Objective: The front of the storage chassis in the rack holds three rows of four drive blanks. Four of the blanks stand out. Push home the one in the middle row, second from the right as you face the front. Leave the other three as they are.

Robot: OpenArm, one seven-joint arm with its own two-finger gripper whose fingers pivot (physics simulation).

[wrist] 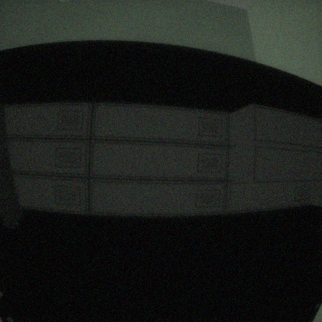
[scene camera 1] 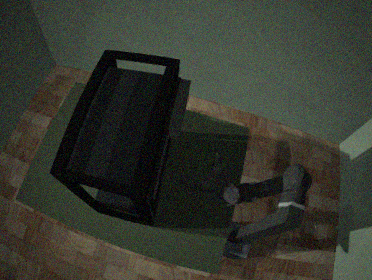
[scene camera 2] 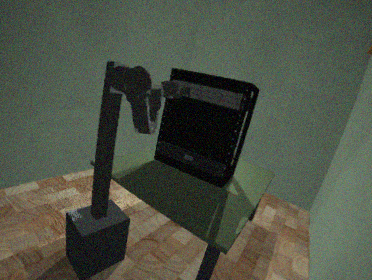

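The storage chassis (scene camera 2: 216, 96) is the grey band near the rack's top. In the wrist view, the middle-row blank second from right (wrist: 287, 165) stands out at the right, its side wall visible; the blank above it (wrist: 287, 127) also stands out. The bottom blank in that column (wrist: 285, 195) looks flush. The column to the left, with its middle blank (wrist: 150, 160), looks flush. The far-right column is outside the wrist view. My gripper (scene camera 2: 186, 91) is open and empty, in front of the chassis's left part; one dark finger shows at the wrist view's left edge.
The black rack (scene camera 1: 172, 67) (scene camera 2: 245, 127) stands on the green table (scene camera 1: 200, 255) (scene camera 2: 250, 180). A darker unit (scene camera 2: 200, 162) sits low in the rack. The rack's dark top bar (wrist: 150, 75) runs above the blanks. The arm's post (scene camera 2: 103, 155) stands before the table.
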